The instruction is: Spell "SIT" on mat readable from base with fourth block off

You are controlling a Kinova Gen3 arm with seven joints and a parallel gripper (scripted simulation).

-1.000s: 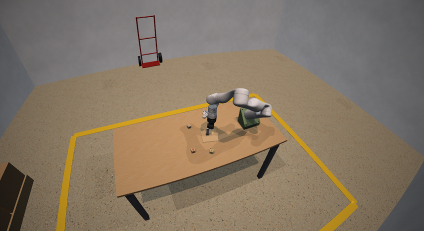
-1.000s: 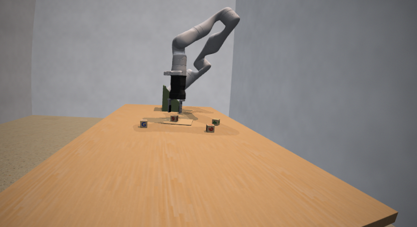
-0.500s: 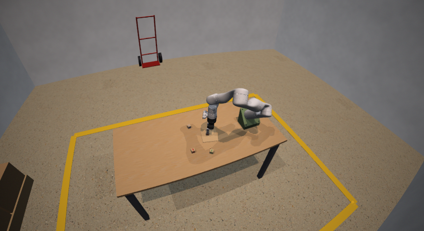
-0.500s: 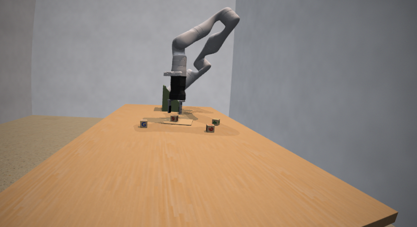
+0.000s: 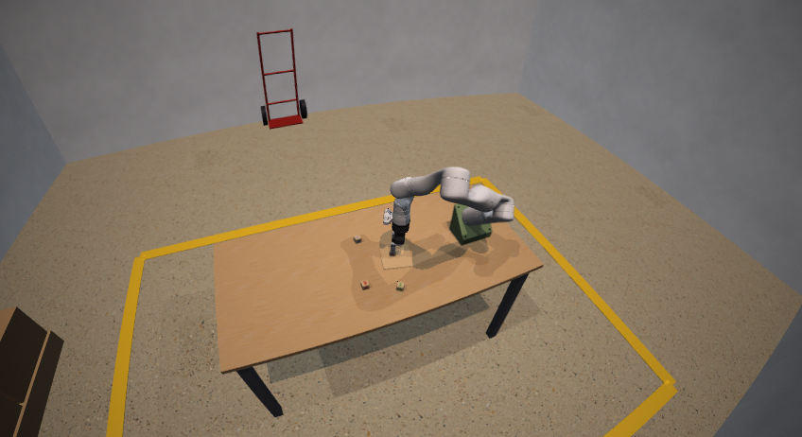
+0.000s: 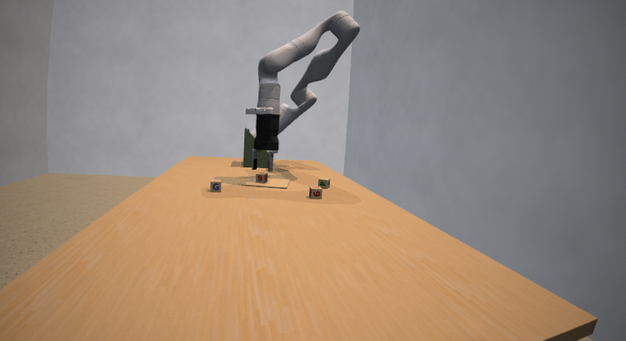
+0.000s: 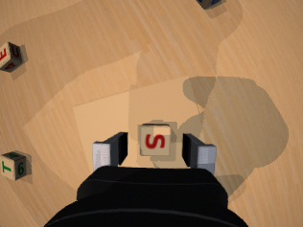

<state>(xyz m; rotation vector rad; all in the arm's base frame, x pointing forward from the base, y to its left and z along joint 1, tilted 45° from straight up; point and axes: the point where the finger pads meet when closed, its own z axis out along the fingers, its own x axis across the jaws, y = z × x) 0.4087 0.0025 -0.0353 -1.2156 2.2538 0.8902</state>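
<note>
Now: hand 60 mm above the tan mat, 20 mm to the right of it and 10 mm past it. Also, from my hand: green-marked block (190 mm to the left, 60 mm ahead, 50 mm below); blue-marked block (150 mm to the right, 120 mm ahead, 50 mm below); E block (200 mm ahead, 120 mm to the left, 50 mm below).
</note>
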